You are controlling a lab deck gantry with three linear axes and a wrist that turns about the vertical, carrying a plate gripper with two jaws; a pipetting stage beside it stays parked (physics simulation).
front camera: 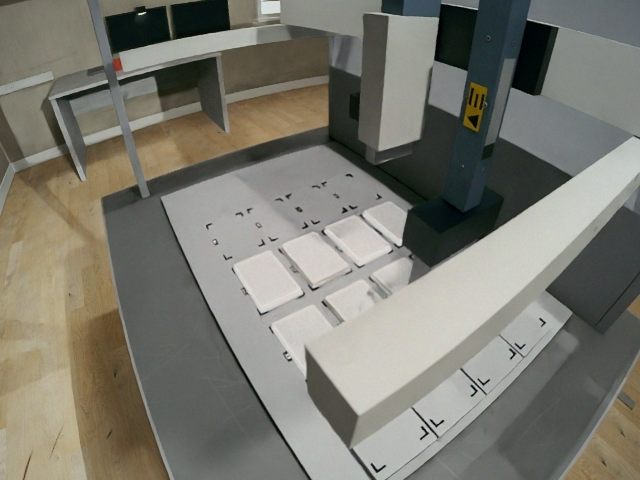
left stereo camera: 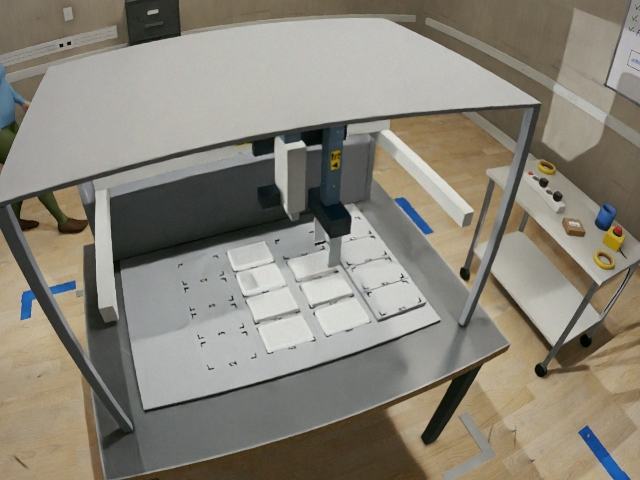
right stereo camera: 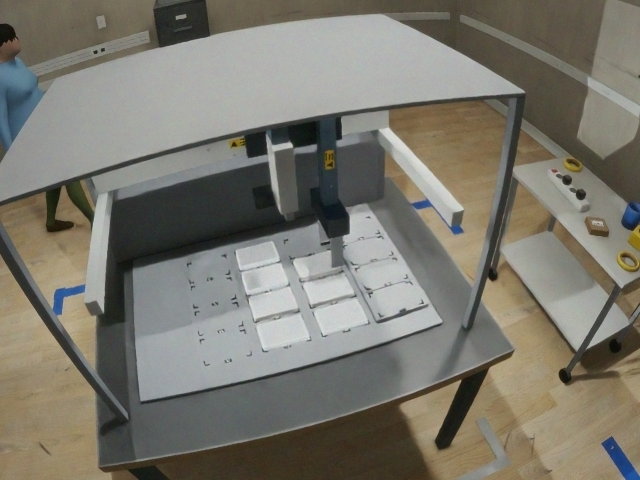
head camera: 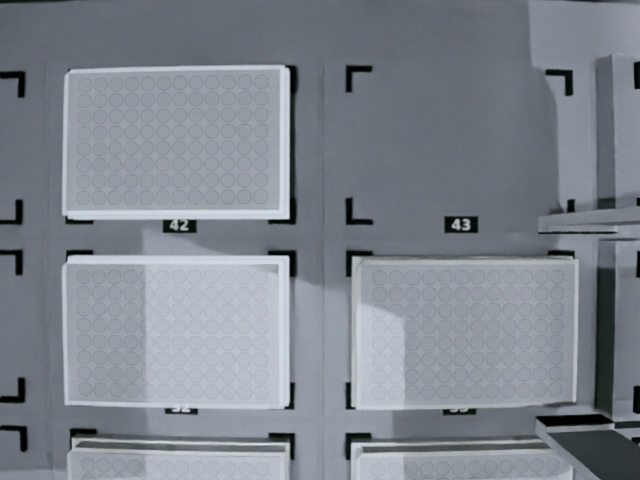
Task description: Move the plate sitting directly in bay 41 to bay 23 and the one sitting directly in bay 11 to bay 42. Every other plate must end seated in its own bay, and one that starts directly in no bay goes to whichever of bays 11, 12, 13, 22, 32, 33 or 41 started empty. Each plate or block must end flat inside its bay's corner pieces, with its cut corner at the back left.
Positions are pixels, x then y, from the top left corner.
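Labels:
You can see the gripper in the front camera view (432, 293), and it's there in the right stereo camera view (331, 254) too. The left stereo camera view and the head camera view also show the gripper, and on the gripper (head camera: 590, 439) and (left stereo camera: 334, 262) are the same spot.

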